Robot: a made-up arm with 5 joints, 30 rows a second.
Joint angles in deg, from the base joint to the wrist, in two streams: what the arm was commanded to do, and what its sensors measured. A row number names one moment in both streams.
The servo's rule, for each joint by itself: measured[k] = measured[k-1] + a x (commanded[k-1-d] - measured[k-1]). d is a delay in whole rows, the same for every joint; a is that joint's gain. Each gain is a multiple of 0.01, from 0.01 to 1. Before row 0 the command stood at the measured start. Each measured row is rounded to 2 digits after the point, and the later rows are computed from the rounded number. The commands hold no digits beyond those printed.
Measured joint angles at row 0:
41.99, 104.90, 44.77, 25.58, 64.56
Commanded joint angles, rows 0 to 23:
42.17, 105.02, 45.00, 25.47, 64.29
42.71, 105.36, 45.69, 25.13, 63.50
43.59, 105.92, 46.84, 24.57, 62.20
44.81, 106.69, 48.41, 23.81, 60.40
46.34, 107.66, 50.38, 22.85, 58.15
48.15, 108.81, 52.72, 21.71, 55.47
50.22, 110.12, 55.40, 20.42, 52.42
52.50, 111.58, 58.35, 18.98, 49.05
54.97, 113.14, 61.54, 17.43, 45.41
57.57, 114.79, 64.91, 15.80, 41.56
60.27, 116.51, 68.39, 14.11, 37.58
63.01, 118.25, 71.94, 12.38, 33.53
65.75, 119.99, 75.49, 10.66, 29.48
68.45, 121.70, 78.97, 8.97, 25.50
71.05, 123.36, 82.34, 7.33, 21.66
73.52, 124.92, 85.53, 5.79, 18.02
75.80, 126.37, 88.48, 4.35, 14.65
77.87, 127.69, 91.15, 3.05, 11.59
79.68, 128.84, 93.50, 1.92, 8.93
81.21, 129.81, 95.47, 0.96, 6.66
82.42, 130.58, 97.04, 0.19, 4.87
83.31, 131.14, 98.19, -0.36, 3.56
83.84, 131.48, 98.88, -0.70, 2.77
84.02, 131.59, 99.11, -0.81, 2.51
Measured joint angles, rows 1 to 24:
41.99, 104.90, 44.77, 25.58, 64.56
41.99, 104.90, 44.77, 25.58, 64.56
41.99, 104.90, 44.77, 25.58, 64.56
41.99, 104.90, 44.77, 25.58, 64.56
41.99, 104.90, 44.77, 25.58, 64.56
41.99, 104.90, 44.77, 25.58, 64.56
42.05, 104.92, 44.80, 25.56, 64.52
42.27, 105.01, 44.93, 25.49, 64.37
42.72, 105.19, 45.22, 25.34, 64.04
43.43, 105.49, 45.70, 25.10, 63.49
44.42, 105.92, 46.40, 24.74, 62.69
45.69, 106.50, 47.35, 24.26, 61.61
47.23, 107.22, 48.56, 23.65, 60.23
49.02, 108.09, 50.03, 22.90, 58.55
51.04, 109.10, 51.76, 22.02, 56.58
53.26, 110.24, 53.73, 21.02, 54.33
55.64, 111.49, 55.93, 19.91, 51.82
58.15, 112.84, 58.33, 18.71, 49.08
60.73, 114.27, 60.90, 17.42, 46.14
63.35, 115.76, 63.61, 16.07, 43.04
65.97, 117.28, 66.42, 14.67, 39.83
68.54, 118.81, 69.29, 13.25, 36.56
71.01, 120.32, 72.17, 11.83, 33.27
73.34, 121.79, 75.02, 10.43, 30.02
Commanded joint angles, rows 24 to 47:
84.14, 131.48, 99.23, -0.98, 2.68
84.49, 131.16, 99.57, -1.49, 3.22
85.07, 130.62, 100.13, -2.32, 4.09
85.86, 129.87, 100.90, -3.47, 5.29
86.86, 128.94, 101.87, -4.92, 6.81
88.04, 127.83, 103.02, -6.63, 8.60
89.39, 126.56, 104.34, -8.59, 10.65
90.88, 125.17, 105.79, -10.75, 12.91
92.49, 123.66, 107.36, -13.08, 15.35
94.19, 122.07, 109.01, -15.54, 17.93
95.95, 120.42, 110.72, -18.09, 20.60
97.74, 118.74, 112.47, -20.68, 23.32
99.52, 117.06, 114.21, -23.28, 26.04
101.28, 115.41, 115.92, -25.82, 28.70
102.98, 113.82, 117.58, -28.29, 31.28
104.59, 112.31, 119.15, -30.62, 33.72
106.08, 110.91, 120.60, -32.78, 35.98
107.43, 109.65, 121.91, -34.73, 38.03
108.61, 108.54, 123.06, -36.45, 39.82
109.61, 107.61, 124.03, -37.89, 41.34
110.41, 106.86, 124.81, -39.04, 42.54
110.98, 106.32, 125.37, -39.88, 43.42
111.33, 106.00, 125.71, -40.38, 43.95
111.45, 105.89, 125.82, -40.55, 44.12
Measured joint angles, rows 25 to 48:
75.50, 123.20, 77.79, 9.07, 26.86
77.44, 124.52, 80.44, 7.77, 23.83
79.13, 125.73, 82.93, 6.56, 20.99
80.55, 126.81, 85.22, 5.45, 18.38
81.67, 127.74, 87.27, 4.47, 16.04
82.47, 128.51, 89.05, 3.63, 14.01
83.04, 129.10, 90.58, 2.89, 12.31
83.53, 129.51, 91.93, 2.19, 10.95
84.05, 129.73, 93.16, 1.47, 9.92
84.67, 129.76, 94.32, 0.68, 9.23
85.41, 129.60, 95.45, -0.22, 8.87
86.30, 129.25, 96.59, -1.25, 8.83
87.35, 128.71, 97.75, -2.42, 9.10
88.55, 128.00, 98.96, -3.75, 9.67
89.89, 127.13, 100.22, -5.24, 10.52
91.35, 126.12, 101.54, -6.89, 11.63
92.91, 124.98, 102.92, -8.68, 12.98
94.55, 123.73, 104.35, -10.60, 14.53
96.24, 122.40, 105.83, -12.63, 16.26
97.95, 121.00, 107.34, -14.74, 18.13
99.66, 119.56, 108.88, -16.91, 20.10
101.34, 118.11, 110.42, -19.10, 22.14
102.95, 116.67, 111.95, -21.29, 24.22
104.47, 115.27, 113.44, -23.44, 26.29

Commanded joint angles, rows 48 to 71:
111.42, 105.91, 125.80, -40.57, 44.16
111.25, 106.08, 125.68, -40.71, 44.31
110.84, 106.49, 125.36, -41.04, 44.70
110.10, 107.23, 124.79, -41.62, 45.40
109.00, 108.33, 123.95, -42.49, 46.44
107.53, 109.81, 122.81, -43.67, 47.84
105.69, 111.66, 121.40, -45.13, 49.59
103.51, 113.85, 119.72, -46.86, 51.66
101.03, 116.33, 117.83, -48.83, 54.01
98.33, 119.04, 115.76, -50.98, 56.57
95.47, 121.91, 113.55, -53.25, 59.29
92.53, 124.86, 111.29, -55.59, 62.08
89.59, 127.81, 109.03, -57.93, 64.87
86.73, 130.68, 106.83, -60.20, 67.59
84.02, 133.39, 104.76, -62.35, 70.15
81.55, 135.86, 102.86, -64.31, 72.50
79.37, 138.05, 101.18, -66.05, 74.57
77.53, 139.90, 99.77, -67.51, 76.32
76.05, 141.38, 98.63, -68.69, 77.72
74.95, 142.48, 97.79, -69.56, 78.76
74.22, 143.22, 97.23, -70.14, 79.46
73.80, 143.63, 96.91, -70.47, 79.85
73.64, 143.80, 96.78, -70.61, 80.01
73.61, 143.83, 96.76, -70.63, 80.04
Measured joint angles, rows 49 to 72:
105.88, 113.92, 114.88, -25.52, 28.32
107.15, 112.66, 116.25, -27.50, 30.27
108.26, 111.50, 117.53, -29.35, 32.11
109.18, 110.46, 118.71, -31.03, 33.81
109.91, 109.57, 119.76, -32.53, 35.33
110.43, 108.83, 120.67, -33.81, 36.65
110.77, 108.25, 121.44, -34.89, 37.78
110.93, 107.82, 122.08, -35.82, 38.76
110.90, 107.55, 122.57, -36.66, 39.65
110.63, 107.49, 122.90, -37.45, 40.51
110.08, 107.66, 123.06, -38.26, 41.40
109.21, 108.09, 123.02, -39.13, 42.37
108.01, 108.80, 122.78, -40.09, 43.45
106.48, 109.81, 122.32, -41.17, 44.68
104.63, 111.11, 121.65, -42.40, 46.08
102.49, 112.70, 120.77, -43.77, 47.65
100.10, 114.54, 119.69, -45.29, 49.40
97.53, 116.60, 118.43, -46.94, 51.30
94.83, 118.84, 117.02, -48.70, 53.34
92.08, 121.21, 115.49, -50.54, 55.48
89.34, 123.65, 113.88, -52.43, 57.68
86.69, 126.09, 112.23, -54.33, 59.90
84.20, 128.48, 110.57, -56.21, 62.10
81.93, 130.76, 108.95, -58.02, 64.23

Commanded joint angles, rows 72 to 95:
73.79, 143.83, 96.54, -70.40, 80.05
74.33, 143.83, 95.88, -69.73, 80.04
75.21, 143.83, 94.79, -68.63, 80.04
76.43, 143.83, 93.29, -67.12, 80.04
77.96, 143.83, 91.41, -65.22, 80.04
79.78, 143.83, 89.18, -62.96, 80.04
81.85, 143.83, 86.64, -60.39, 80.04
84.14, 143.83, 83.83, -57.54, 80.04
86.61, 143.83, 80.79, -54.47, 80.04
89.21, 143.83, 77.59, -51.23, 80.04
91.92, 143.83, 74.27, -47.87, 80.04
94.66, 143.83, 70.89, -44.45, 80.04
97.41, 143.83, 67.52, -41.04, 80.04
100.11, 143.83, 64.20, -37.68, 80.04
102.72, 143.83, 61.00, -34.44, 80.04
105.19, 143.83, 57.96, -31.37, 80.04
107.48, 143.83, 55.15, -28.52, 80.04
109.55, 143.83, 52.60, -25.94, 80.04
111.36, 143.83, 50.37, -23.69, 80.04
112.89, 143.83, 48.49, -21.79, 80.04
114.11, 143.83, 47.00, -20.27, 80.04
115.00, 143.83, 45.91, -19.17, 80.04
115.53, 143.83, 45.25, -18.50, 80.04
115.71, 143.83, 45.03, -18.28, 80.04
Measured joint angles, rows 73 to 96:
79.93, 132.88, 107.40, -59.73, 66.25
78.24, 134.80, 105.96, -61.30, 68.13
76.87, 136.48, 104.65, -62.71, 69.83
75.83, 137.91, 103.49, -63.95, 71.33
75.09, 139.09, 102.48, -65.02, 72.63
74.59, 140.04, 101.62, -65.92, 73.74
74.32, 140.80, 100.86, -66.64, 74.69
74.32, 141.41, 100.11, -67.13, 75.49
74.62, 141.89, 99.31, -67.37, 76.17
75.24, 142.28, 98.41, -67.33, 76.75
76.16, 142.59, 97.36, -66.99, 77.24
77.39, 142.84, 96.13, -66.35, 77.66
78.91, 143.04, 94.71, -65.40, 78.02
80.69, 143.20, 93.08, -64.14, 78.32
82.70, 143.33, 91.24, -62.59, 78.58
84.91, 143.43, 89.19, -60.77, 78.80
87.29, 143.51, 86.95, -58.71, 78.99
89.80, 143.57, 84.54, -56.43, 79.15
92.39, 143.62, 81.99, -53.97, 79.28
95.01, 143.66, 79.32, -51.36, 79.39
97.63, 143.69, 76.57, -48.65, 79.49
100.20, 143.72, 73.78, -45.89, 79.57
102.68, 143.74, 70.99, -43.11, 79.64
105.02, 143.76, 68.23, -40.36, 79.70

